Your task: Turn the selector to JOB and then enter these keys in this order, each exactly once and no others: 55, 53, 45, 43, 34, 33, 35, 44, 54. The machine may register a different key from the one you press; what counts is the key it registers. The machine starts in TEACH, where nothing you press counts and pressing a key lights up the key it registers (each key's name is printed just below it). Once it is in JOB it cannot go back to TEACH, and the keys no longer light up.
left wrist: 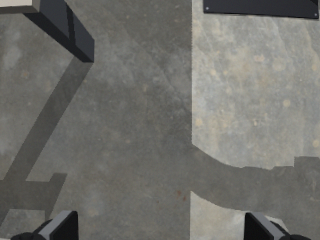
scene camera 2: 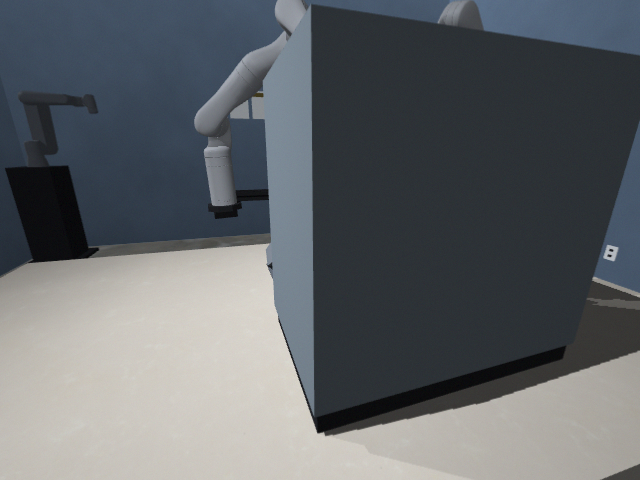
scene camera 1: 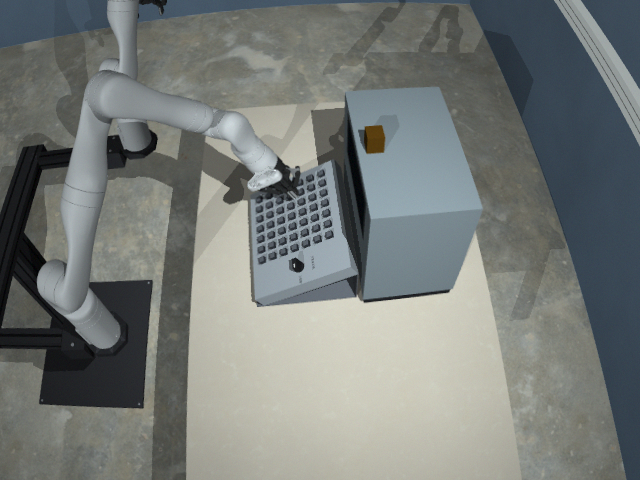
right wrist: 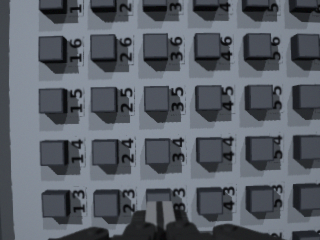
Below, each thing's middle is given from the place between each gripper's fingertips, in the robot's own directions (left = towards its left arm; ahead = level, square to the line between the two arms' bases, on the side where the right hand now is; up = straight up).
Labels:
My right gripper (scene camera 1: 296,195) is now 2 cm short of the sloped grey key panel (scene camera 1: 333,260), 8 cm to the left of it and 10 cm above it.
I see the sloped grey key panel 530 mm ahead of my left hand, 840 mm to the right of it and 230 mm below it.

